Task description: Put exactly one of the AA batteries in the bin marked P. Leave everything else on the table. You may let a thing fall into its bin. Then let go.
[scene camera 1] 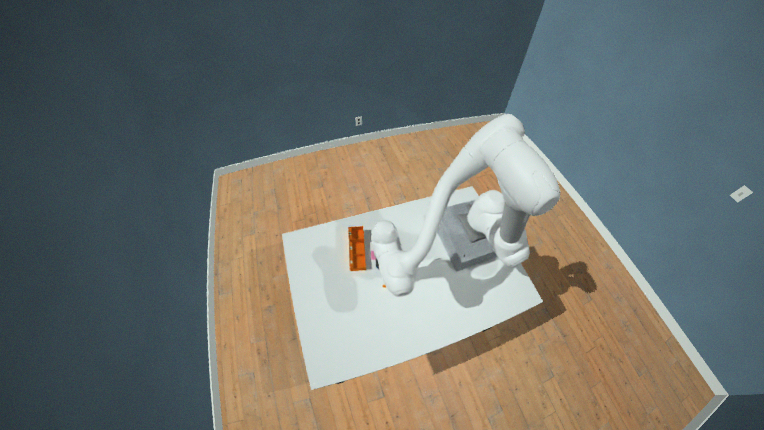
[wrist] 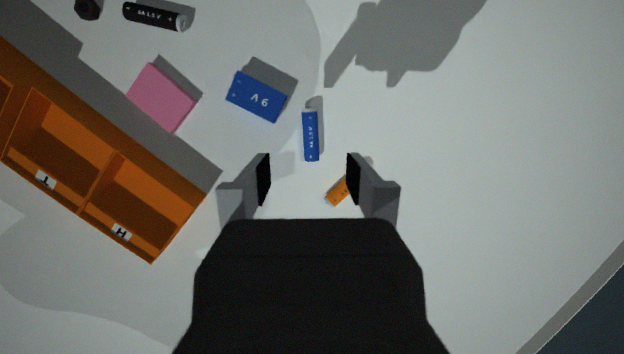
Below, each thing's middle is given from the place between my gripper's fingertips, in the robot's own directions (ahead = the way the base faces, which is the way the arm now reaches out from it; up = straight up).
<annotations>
Right now the blue AA battery (wrist: pixel 309 115) is 80 mm below my hand and 10 mm behind it. Round my hand: pink block (wrist: pixel 154 92): 140 mm to the right, 80 mm below, 20 mm ahead; then orange bin tray (wrist: pixel 65 148): 200 mm to the right, 110 mm ahead, 60 mm below; then blue 9 V battery (wrist: pixel 246 92): 70 mm below, 60 mm to the right, 20 mm behind.
</annotations>
